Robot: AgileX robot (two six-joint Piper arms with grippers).
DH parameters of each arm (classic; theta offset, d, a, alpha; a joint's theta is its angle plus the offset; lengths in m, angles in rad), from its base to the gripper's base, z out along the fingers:
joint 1: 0 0.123 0 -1.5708
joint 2: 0.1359 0 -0.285 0
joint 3: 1.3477 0 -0.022 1.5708
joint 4: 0 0.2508 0 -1.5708
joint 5: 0 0 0.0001 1.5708
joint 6: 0 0.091 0 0
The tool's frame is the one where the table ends.
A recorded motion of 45 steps. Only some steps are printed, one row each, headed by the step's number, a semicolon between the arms.
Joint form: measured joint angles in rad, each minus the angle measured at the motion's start. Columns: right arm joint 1, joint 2, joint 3, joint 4, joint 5, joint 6; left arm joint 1, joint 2, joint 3, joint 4, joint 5, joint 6.
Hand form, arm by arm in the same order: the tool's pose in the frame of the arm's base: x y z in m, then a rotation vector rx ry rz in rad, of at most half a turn. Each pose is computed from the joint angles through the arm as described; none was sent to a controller.
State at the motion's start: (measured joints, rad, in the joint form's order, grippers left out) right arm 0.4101 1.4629 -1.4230 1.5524 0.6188 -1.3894; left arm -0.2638 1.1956 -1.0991 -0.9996 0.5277 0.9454
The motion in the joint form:
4: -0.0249 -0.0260 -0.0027 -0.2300 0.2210 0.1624; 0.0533 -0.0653 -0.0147 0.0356 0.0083 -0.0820
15: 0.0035 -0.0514 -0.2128 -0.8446 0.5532 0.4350; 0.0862 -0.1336 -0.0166 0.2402 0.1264 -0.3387
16: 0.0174 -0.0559 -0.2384 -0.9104 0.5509 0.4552; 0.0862 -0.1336 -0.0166 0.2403 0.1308 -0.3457
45: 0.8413 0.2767 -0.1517 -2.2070 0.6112 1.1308; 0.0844 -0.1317 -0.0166 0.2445 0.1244 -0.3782
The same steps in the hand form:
4: 0.2633 0.1777 0.4370 -0.9278 1.5463 0.9686; 0.2297 -0.0882 0.4136 0.4715 1.7773 -0.5624
15: 0.2330 0.1618 0.4559 -1.3719 1.7431 0.6217; 0.2083 -0.0762 0.4157 0.4222 1.8963 -0.5619
16: 0.2311 0.1605 0.4613 -1.3816 1.7431 0.5508; 0.2081 -0.0763 0.4155 0.4187 1.9014 -0.5685
45: 0.1633 0.3275 0.3271 -1.8752 1.7287 -0.5891; 0.2089 -0.0764 0.4153 0.3880 1.9093 -0.5841

